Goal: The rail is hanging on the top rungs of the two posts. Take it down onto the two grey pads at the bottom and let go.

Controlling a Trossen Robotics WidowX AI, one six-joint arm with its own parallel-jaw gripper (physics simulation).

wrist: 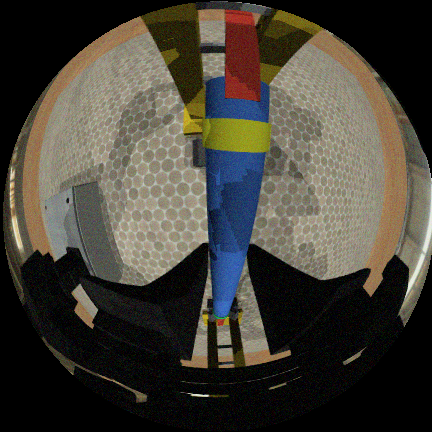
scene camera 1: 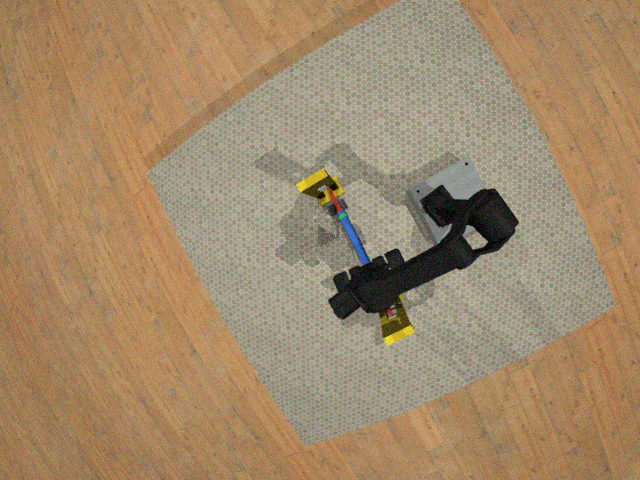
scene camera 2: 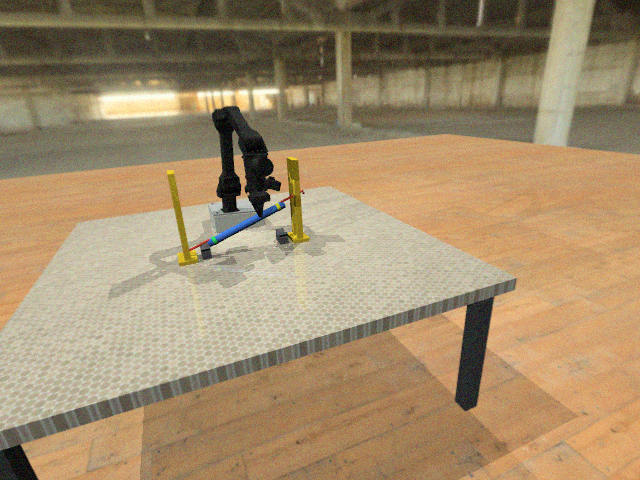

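Seen in the pictures: gripper, between the fingertips: [wrist: 227,249] [scene camera 2: 260,216]; arm's base, origin of its link: [wrist: 78,263] [scene camera 1: 434,203] [scene camera 2: 230,210].
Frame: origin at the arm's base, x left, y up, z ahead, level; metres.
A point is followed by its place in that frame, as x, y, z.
The blue rail [scene camera 1: 354,240] @(-0.042, 0.017, 0.257) [scene camera 2: 240,227] @(-0.029, 0.011, 0.269) [wrist: 232,200] @(0.086, 0.063, 0.267) has red end rods, a green band and a yellow band. In scene camera 2 it is tilted: its green-banded end is low, just over the left grey pad [scene camera 2: 206,252] @(-0.157, -0.050, 0.277), contact unclear; its yellow-banded end is higher, by the right yellow post [scene camera 2: 295,206] @(0.169, 0.060, 0.304), above the right grey pad [scene camera 2: 281,236] @(0.109, -0.045, 0.295). The red rods reach the right post and the left yellow post [scene camera 2: 178,217] @(-0.222, 0.087, 0.278). My gripper [scene camera 2: 261,214] @(0.047, 0.036, 0.265) [wrist: 227,249] @(0.047, 0.036, 0.265) is shut on the rail, nearer the yellow band. In scene camera 1 the arm hides the grip.
The arm's grey base box [scene camera 1: 449,180] @(-0.031, 0.000, -0.075) [scene camera 2: 227,222] @(-0.026, -0.036, 0.043) [wrist: 60,210] @(0.100, -0.006, -0.009) stands beside the posts on the tiled table [scene camera 1: 439,93] @(-0.276, -0.075, -0.239) [scene camera 2: 310,299] @(0.029, -0.075, 0.698). The near post [wrist: 177,60] rises close by the yellow-banded end in the wrist view, with a dark rung [wrist: 213,48].
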